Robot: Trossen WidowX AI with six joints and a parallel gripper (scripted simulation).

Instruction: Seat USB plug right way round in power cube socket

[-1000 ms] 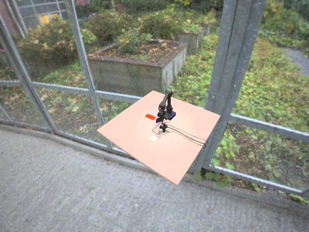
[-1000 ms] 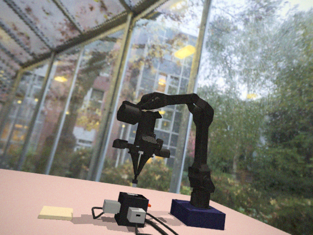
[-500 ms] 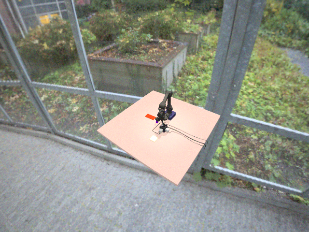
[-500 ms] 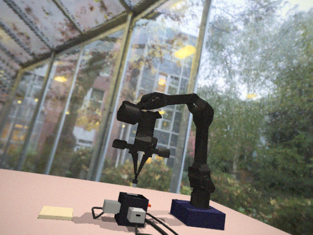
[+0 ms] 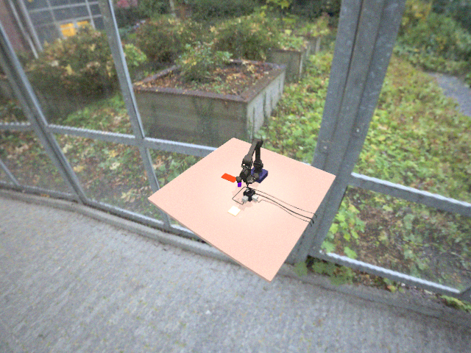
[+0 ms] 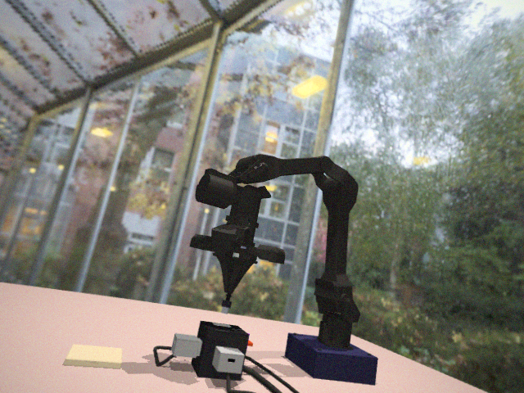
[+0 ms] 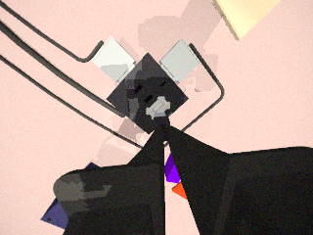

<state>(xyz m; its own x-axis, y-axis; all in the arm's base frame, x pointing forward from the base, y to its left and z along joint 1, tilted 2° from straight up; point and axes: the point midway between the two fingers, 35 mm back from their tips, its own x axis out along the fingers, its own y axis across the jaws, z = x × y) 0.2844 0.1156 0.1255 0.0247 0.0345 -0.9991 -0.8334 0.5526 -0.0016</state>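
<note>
My gripper tip is 2 cm above the grey USB plug. Round my gripper tip: purple block: 6 cm behind, 16 cm to the right, 11 cm below; then pale yellow pad: 20 cm ahead, 4 cm to the left, 13 cm below; then socket: 7 cm below.
</note>
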